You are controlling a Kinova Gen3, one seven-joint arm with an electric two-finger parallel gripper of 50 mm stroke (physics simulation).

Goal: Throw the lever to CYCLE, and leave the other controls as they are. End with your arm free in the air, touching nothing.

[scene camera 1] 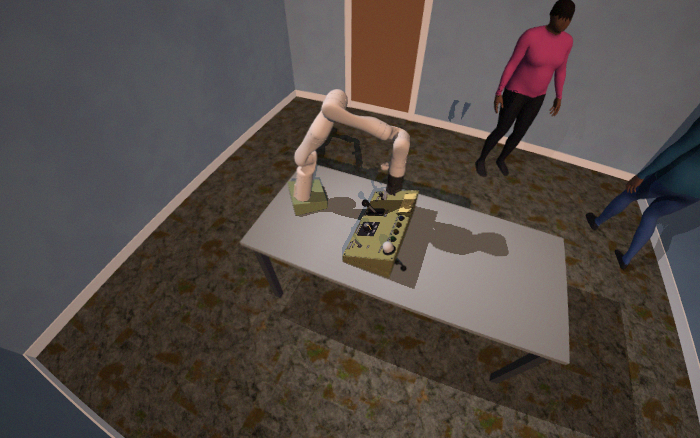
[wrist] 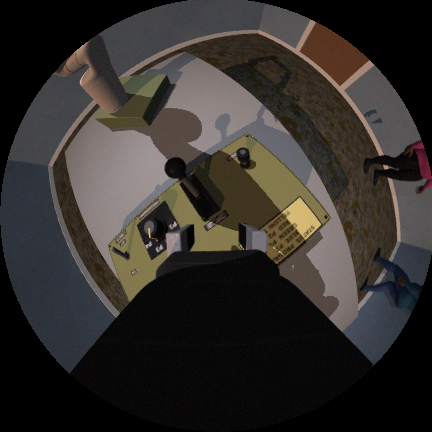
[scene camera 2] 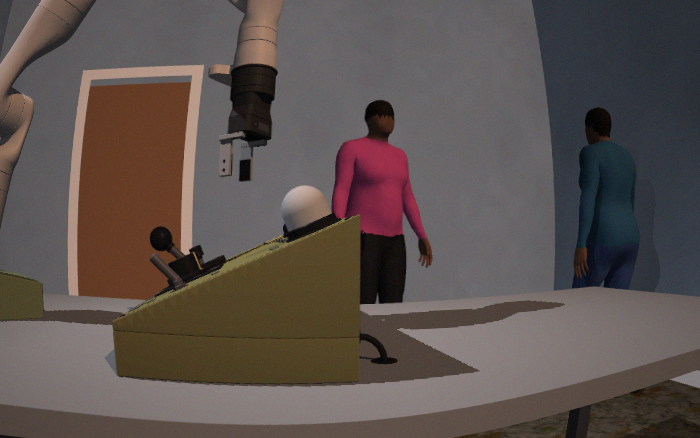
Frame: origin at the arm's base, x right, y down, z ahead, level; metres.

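Seen in the pictures: gripper, fingertip midpoint: (scene camera 1: 389, 196) (wrist: 216, 232) (scene camera 2: 235, 178); arm's base, link origin: (scene camera 1: 302, 196) (wrist: 115, 102).
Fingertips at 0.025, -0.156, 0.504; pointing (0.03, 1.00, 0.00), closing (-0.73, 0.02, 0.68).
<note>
Offsets run from my fingertips to a thing's top centre, as dx, dy, dz. "spot": to the spot under its first point. Level surfaces: height alone.
The lever @(-0.015, +0.079, -0.125) (scene camera 1: 365, 203) (scene camera 2: 161, 238) (wrist: 175, 167) has a black ball on a grey shaft and leans out of its black slot toward the low edge of the olive console (scene camera 1: 366, 262) (scene camera 2: 258, 309) (wrist: 280, 170). A small label plate @(spot: +0.000, +0.127, -0.001) (wrist: 216, 220) lies at the slot's opposite end; its lettering is not readable. My gripper (scene camera 2: 235, 177) (wrist: 216, 232) is open and empty, in the air above the console's slope, apart from the lever. In the scene camera 1 view its fingers are too small to make out.
The console also carries a rotary knob @(+0.112, +0.115, -0.084) (scene camera 1: 368, 227) (wrist: 154, 227), a black knob @(-0.127, +0.108, -0.059) (wrist: 243, 157), a small toggle @(+0.229, +0.115, -0.109) (scene camera 2: 167, 271) (wrist: 120, 252), a white dome @(spot: +0.277, +0.046, +0.051) (scene camera 1: 388, 247) (scene camera 2: 305, 207) and a status card @(-0.071, +0.074, +0.099) (wrist: 295, 225). It stands on the table @(dy +0.244) (scene camera 1: 490, 289) (scene camera 2: 433, 384). Two people stand beyond the table.
</note>
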